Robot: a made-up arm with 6 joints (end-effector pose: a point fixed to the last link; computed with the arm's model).
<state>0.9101 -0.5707 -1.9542 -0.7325 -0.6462 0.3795</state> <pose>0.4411 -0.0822 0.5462 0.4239 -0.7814 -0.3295 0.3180</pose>
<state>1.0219 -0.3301 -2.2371 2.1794 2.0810 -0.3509</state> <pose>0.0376 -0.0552 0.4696 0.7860 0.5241 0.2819 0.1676</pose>
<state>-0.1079 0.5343 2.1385 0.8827 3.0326 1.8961</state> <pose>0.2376 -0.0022 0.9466 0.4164 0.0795 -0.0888 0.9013</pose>
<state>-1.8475 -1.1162 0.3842 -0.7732 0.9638 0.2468</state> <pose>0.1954 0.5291 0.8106 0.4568 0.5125 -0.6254 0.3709</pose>
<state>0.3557 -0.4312 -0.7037 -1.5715 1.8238 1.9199</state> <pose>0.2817 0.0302 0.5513 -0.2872 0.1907 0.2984 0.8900</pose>
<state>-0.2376 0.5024 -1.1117 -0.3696 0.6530 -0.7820</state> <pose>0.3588 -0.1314 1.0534 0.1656 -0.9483 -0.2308 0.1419</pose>
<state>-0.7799 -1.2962 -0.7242 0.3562 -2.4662 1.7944</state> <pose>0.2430 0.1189 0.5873 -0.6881 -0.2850 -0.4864 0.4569</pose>
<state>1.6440 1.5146 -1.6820 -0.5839 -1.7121 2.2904</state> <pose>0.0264 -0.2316 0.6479 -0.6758 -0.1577 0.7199 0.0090</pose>
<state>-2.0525 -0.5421 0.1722 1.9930 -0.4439 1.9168</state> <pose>0.0931 0.7390 0.7678 0.1261 -0.7296 0.6097 0.2831</pose>
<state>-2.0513 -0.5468 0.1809 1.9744 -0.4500 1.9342</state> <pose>0.0947 0.7393 0.7691 0.1213 -0.7335 0.6069 0.2809</pose>
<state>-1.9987 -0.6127 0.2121 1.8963 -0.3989 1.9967</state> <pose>0.1362 0.7224 0.7655 0.0760 -0.7260 0.5981 0.3306</pose>
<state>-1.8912 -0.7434 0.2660 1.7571 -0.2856 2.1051</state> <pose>0.2095 0.6781 0.7488 -0.0012 -0.6866 0.5834 0.4339</pose>
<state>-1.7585 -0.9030 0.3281 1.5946 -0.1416 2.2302</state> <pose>0.2764 0.6117 0.7161 -0.0699 -0.6054 0.5666 0.5545</pose>
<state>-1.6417 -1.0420 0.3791 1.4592 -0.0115 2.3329</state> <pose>0.3116 0.5488 0.6799 -0.1025 -0.5115 0.5520 0.6506</pose>
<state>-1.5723 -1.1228 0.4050 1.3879 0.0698 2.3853</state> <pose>0.3213 0.5115 0.6567 -0.1079 -0.4473 0.5425 0.7028</pose>
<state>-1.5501 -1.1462 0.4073 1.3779 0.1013 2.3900</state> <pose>0.3216 0.4996 0.6487 -0.1055 -0.4236 0.5387 0.7206</pose>
